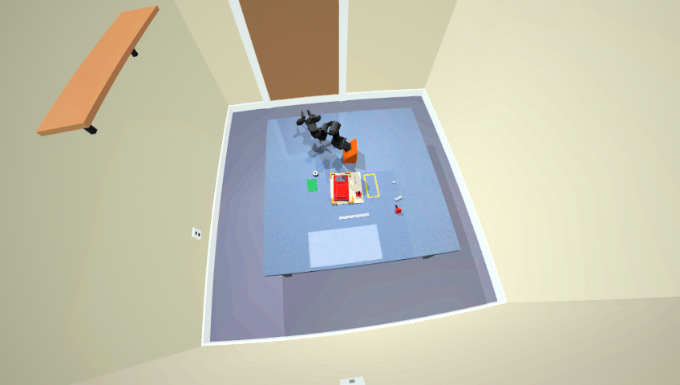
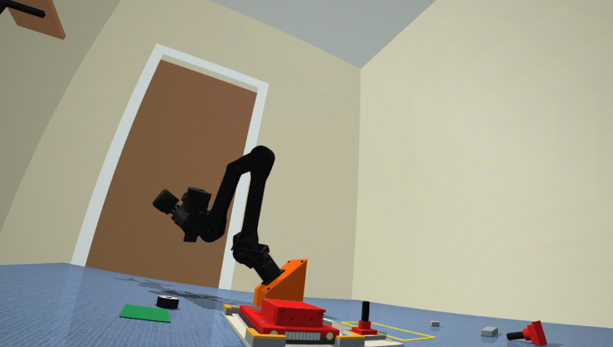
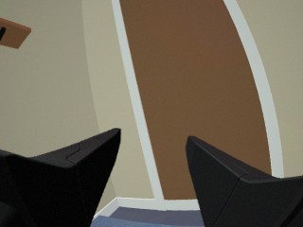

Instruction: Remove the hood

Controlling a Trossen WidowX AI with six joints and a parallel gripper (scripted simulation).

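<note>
My gripper tip is now 570 mm short of the red hood, 250 mm to the right of it and 220 mm above it. The rest, counted from my gripper tip: black wheel: 400 mm ahead, 60 mm to the left, 250 mm below; then green pad: 490 mm ahead, 40 mm to the left, 260 mm below.
</note>
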